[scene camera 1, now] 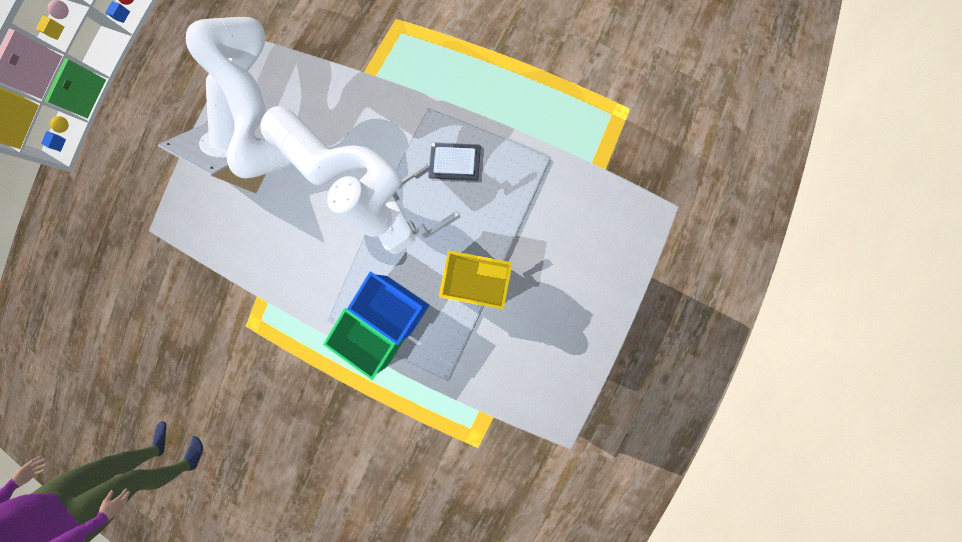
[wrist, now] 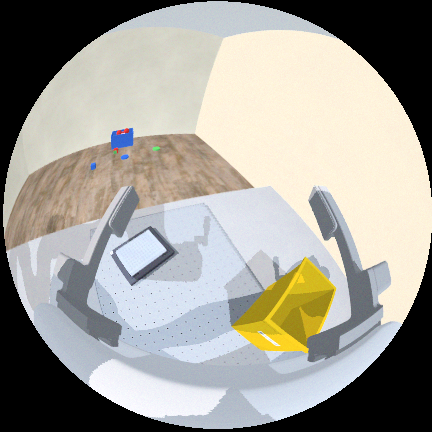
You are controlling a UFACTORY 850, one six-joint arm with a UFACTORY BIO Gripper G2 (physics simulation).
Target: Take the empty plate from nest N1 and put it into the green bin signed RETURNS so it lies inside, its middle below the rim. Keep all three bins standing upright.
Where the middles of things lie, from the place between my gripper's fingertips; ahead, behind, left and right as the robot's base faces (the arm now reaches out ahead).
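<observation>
My hand's 31 cm above the pale plate [scene camera 1: 447,160], and it's 15 cm to the right of the plate and 9 cm past it.
</observation>
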